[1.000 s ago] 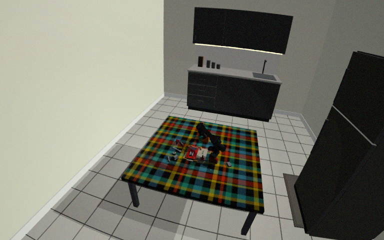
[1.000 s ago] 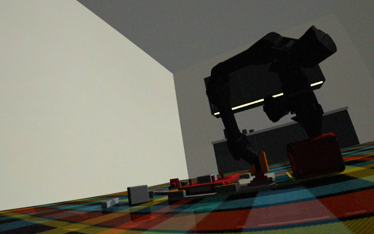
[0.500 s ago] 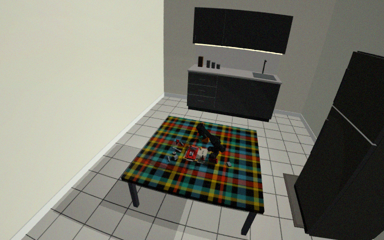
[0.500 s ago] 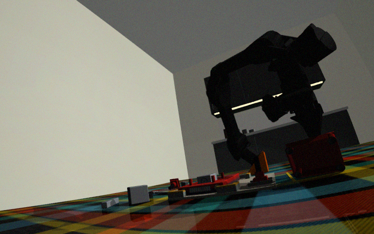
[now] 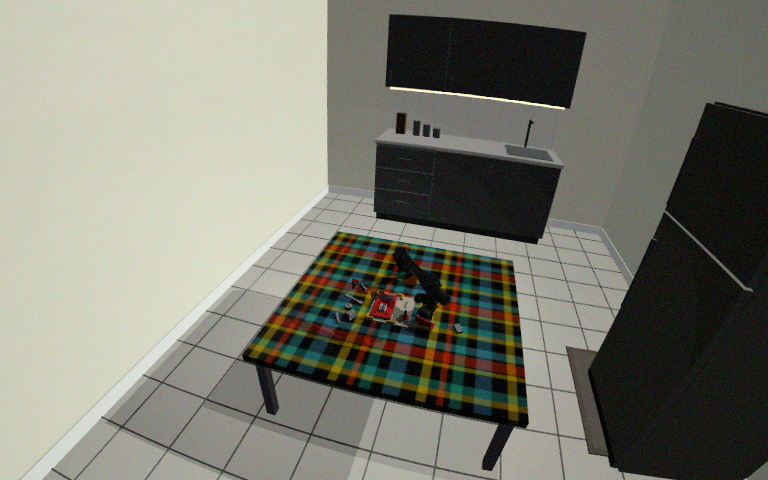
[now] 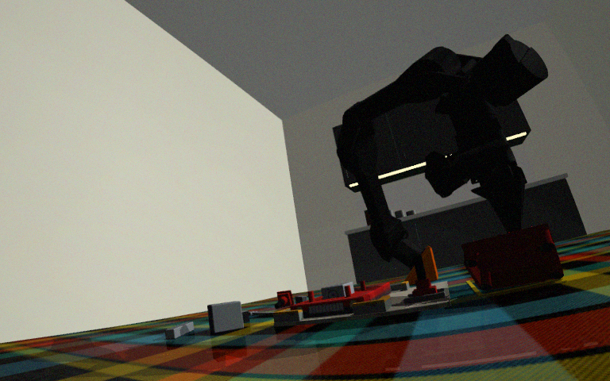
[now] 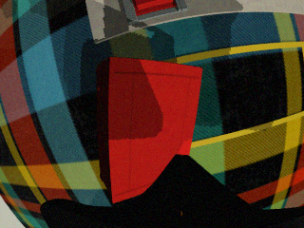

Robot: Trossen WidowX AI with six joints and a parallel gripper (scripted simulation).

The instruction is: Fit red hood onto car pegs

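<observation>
Now: the red hood 10 mm ahead of my gripper tip, 20 mm to the right of it and 20 mm below it. Round my gripper tip: white jig plate: 90 mm behind, 210 mm to the right, 40 mm below; then grey engine block: 50 mm behind, 240 mm to the right, 30 mm below.
</observation>
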